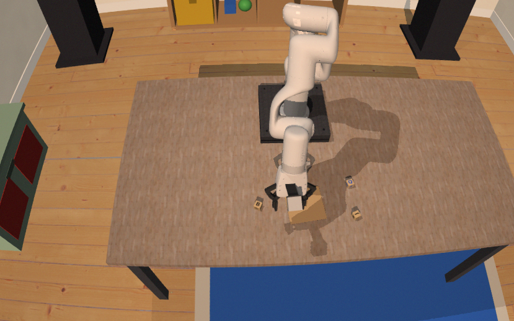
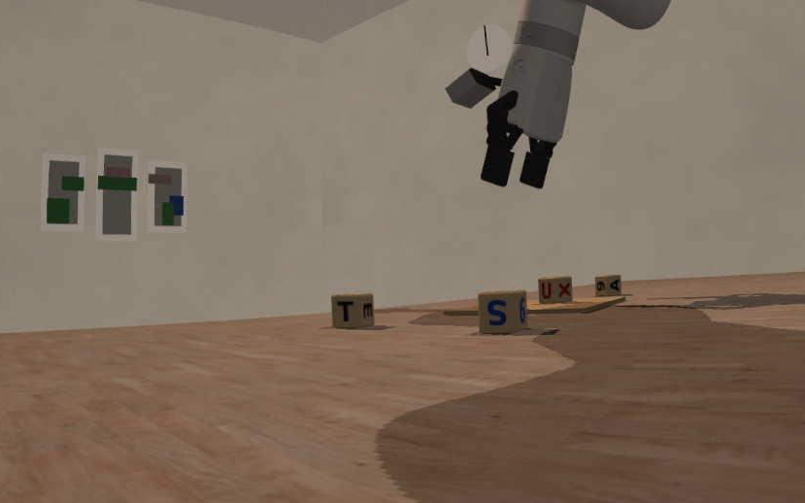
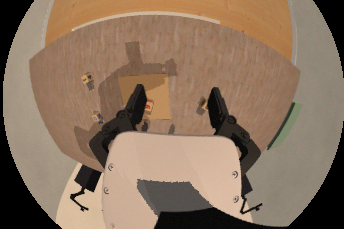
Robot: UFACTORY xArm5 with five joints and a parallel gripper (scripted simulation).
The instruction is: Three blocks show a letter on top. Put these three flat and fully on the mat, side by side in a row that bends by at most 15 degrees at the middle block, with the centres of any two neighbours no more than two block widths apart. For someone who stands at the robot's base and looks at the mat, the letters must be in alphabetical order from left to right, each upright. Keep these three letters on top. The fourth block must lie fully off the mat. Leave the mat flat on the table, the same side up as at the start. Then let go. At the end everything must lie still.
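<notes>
Now: the letter block 13 cm below my hand, 8 cm behind it and 7 cm to the left of it. From my hand the other things lie so: tan mat: 14 cm below, 8 cm to the left, 7 cm behind.
</notes>
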